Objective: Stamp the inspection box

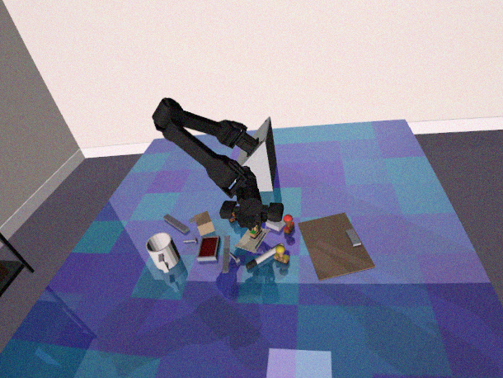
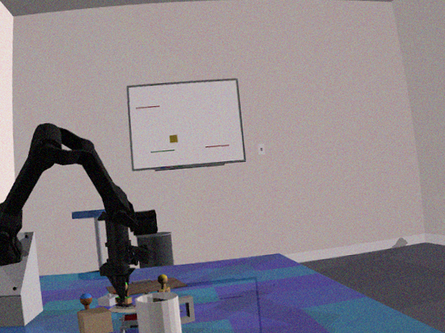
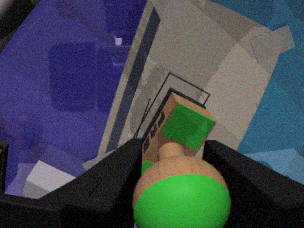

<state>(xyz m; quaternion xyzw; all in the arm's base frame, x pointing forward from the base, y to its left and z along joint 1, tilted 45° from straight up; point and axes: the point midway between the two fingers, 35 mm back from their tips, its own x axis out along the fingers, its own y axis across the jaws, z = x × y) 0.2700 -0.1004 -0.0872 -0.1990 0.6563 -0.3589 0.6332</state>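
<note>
The card lies 30 mm below my gripper tip, 10 mm to the right of it and 10 mm ahead of it. Also, from my gripper tip: grey nut block: 70 mm to the left, 40 mm behind, 10 mm below; then marker: 100 mm ahead, 20 mm below, 10 mm to the left; then green-knobbed stamp: right at my gripper tip.
</note>
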